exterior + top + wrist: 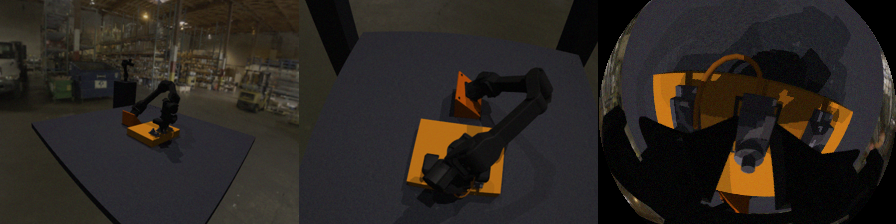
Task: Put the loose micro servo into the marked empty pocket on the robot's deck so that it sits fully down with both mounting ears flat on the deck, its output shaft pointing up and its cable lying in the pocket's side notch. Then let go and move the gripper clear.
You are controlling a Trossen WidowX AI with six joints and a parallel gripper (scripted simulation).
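The orange deck is 12 cm behind my gripper tip, 3 cm below it and 2 cm to the left of it.
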